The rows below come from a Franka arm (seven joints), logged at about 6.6 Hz.
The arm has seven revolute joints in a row. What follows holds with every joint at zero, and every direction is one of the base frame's. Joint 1 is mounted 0.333 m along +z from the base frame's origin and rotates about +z. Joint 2 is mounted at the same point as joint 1 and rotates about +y. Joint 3 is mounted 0.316 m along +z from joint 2 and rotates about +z. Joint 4 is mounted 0.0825 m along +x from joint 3 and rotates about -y. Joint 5 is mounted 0.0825 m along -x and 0.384 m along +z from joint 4 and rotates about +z. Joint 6 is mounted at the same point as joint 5 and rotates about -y. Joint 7 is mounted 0.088 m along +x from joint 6 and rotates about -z. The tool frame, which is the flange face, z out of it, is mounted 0.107 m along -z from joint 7; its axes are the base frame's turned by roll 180, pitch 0 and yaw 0 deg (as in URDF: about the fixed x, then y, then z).
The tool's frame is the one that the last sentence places.
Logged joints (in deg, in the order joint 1, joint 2, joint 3, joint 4, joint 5, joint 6, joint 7), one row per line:
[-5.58 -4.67 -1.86 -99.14 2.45 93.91 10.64]
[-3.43 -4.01 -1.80 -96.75 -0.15 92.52 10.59]
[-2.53 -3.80 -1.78 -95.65 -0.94 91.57 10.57]
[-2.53 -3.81 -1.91 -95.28 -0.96 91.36 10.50]
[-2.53 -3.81 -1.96 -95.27 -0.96 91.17 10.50]
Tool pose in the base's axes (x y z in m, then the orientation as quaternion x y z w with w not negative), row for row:
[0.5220 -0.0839 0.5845 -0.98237 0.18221 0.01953 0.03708]
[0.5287 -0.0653 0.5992 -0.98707 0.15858 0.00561 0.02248]
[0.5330 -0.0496 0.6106 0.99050 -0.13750 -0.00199 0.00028]
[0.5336 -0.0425 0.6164 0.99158 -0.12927 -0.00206 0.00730]
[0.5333 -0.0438 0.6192 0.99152 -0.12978 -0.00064 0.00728]
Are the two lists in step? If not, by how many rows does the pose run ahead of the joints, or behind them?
The pose runs 1 row behind the joints: the pose in row i belongs to the joints in row i - 1.
